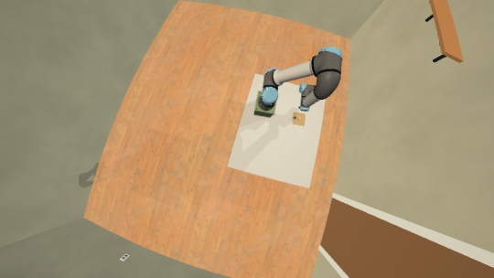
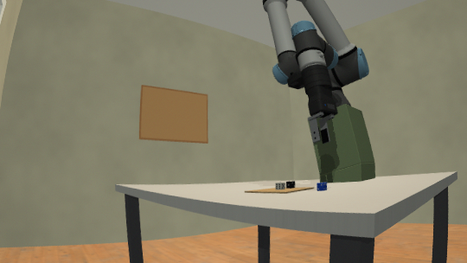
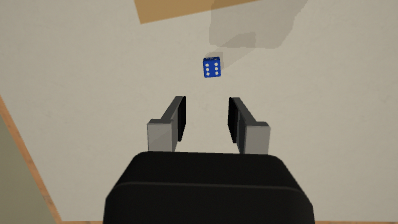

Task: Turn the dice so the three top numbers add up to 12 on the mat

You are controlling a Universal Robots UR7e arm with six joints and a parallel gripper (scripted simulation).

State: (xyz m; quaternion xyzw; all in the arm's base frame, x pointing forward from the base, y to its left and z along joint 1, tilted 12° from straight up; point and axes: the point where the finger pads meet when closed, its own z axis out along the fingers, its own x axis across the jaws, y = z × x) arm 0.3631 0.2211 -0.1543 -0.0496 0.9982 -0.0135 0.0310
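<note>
My hand is 130 mm above the blue die. Also, from my hand: black die 10 mm behind, 140 mm to the right, 130 mm below; then white die 40 mm ahead, 130 mm to the right, 130 mm below; then tan mat 40 mm ahead, 130 mm to the right, 140 mm below.
</note>
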